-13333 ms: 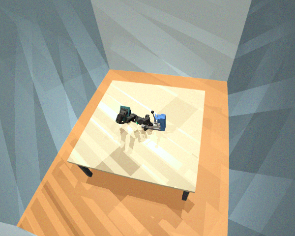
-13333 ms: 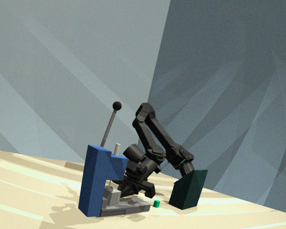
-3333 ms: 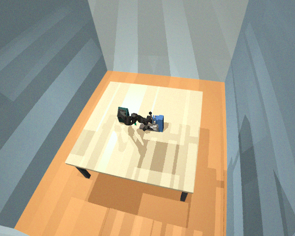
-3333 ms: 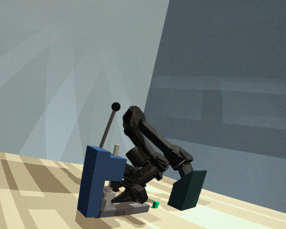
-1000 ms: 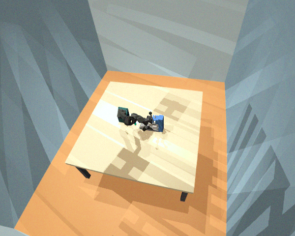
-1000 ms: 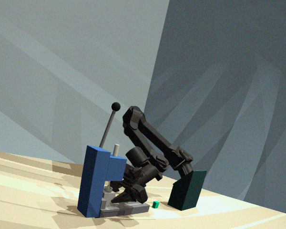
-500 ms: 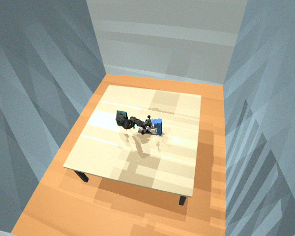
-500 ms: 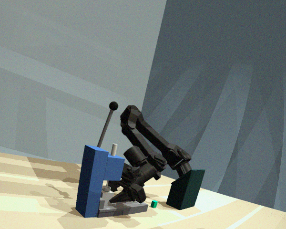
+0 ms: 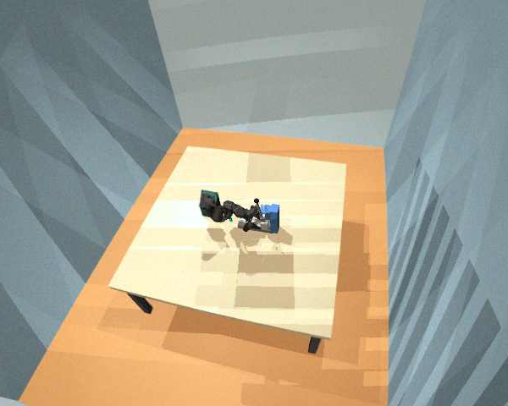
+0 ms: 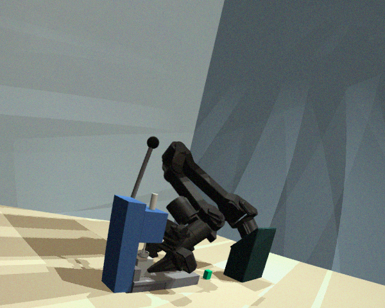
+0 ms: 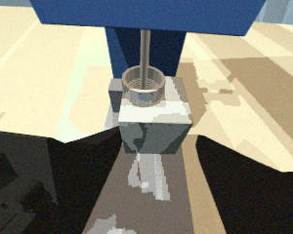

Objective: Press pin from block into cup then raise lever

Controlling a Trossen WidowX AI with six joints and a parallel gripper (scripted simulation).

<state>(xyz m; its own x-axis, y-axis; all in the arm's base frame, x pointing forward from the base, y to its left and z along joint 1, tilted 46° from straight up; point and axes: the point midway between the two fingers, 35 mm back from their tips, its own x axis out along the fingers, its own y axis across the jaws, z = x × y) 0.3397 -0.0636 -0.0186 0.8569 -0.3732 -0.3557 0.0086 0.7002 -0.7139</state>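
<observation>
Now: gripper tip 1 cm short of the thin punch rod, 2 cm to the right of it and 10 cm below it. Also, from my gripper tip: small grey piece 2 cm ahead, 21 cm to the left, 4 cm below; small green cube 23 cm behind, 1 cm to the left, 3 cm below; grey lever 1 cm ahead, 5 cm to the right, 22 cm above.
</observation>
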